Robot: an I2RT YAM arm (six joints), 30 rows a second.
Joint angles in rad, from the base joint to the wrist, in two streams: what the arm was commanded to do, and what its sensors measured. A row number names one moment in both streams.
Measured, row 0:
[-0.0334, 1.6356, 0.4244, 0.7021, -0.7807, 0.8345]
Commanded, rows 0 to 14:
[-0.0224, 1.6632, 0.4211, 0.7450, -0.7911, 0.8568]
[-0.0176, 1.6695, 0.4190, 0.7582, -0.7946, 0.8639]
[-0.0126, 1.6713, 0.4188, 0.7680, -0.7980, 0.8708]
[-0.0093, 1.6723, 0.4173, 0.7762, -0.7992, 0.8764]
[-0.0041, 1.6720, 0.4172, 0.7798, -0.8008, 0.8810]
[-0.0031, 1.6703, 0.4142, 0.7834, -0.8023, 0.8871]
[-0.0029, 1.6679, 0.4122, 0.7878, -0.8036, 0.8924]
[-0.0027, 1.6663, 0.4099, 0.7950, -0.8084, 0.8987]
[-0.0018, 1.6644, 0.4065, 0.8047, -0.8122, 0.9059]
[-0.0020, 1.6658, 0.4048, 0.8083, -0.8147, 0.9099]
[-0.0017, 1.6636, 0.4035, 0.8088, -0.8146, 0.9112]
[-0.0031, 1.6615, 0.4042, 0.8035, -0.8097, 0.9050]
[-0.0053, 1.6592, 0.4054, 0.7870, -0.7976, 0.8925]
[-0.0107, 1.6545, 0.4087, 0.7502, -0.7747, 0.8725]
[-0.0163, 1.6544, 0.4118, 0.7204, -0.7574, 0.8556]
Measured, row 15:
[-0.0086, 1.6600, 0.4068, 0.7910, -0.7776, 0.8860]
